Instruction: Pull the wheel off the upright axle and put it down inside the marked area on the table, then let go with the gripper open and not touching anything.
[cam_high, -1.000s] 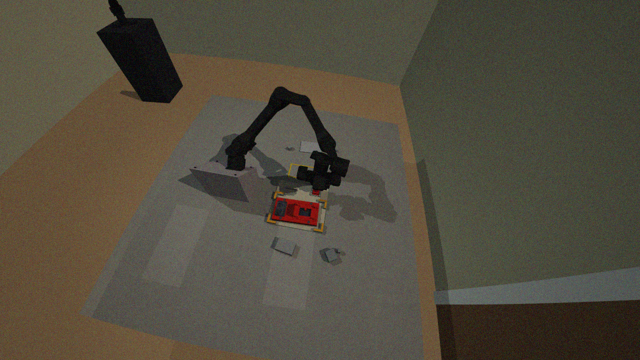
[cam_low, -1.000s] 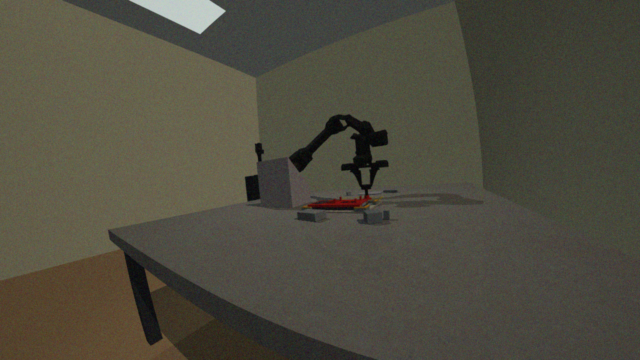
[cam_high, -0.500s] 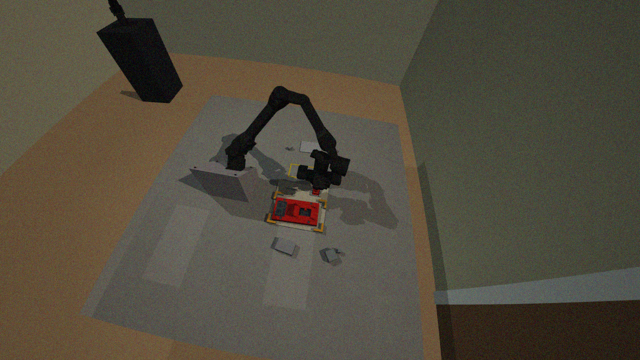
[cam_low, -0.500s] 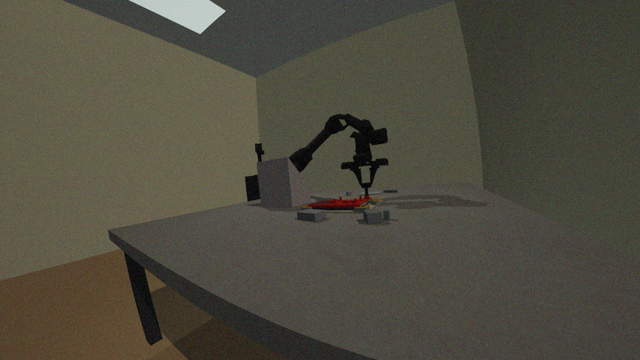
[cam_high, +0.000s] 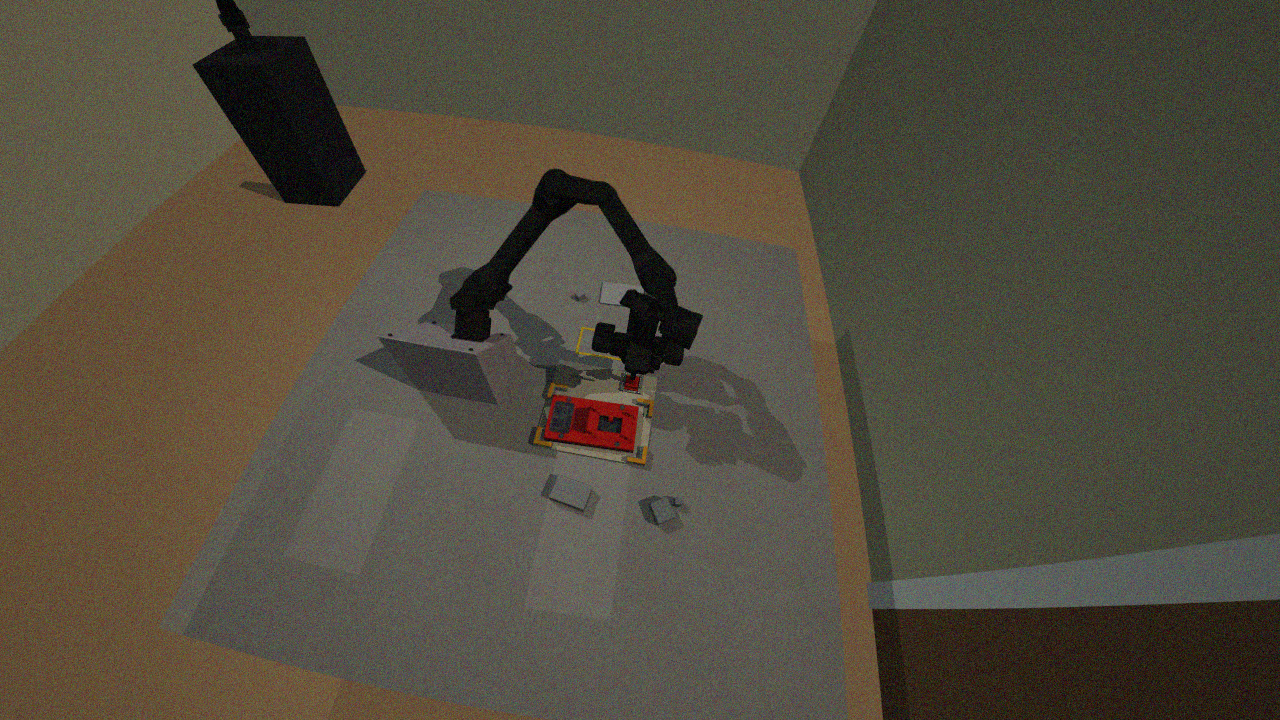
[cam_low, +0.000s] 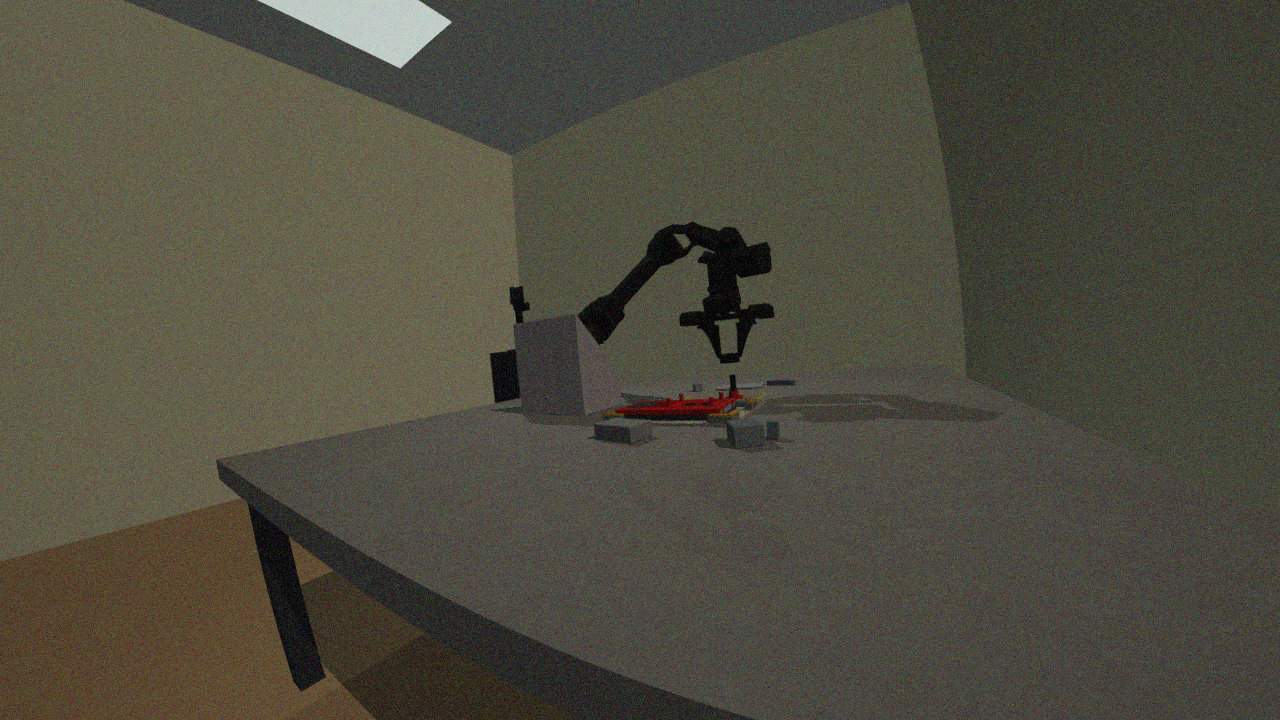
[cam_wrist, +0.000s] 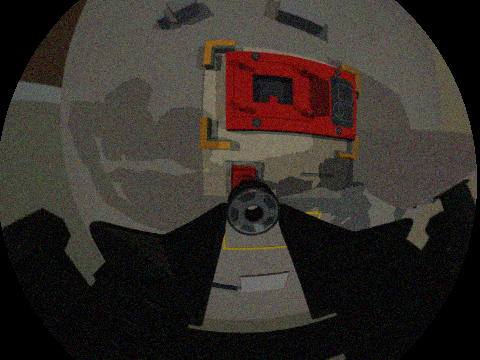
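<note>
Right now the dark axle is 60 mm below my gripper tip. From my gripper tip the other things lie so: grey wheel right at my gripper tip.
</note>
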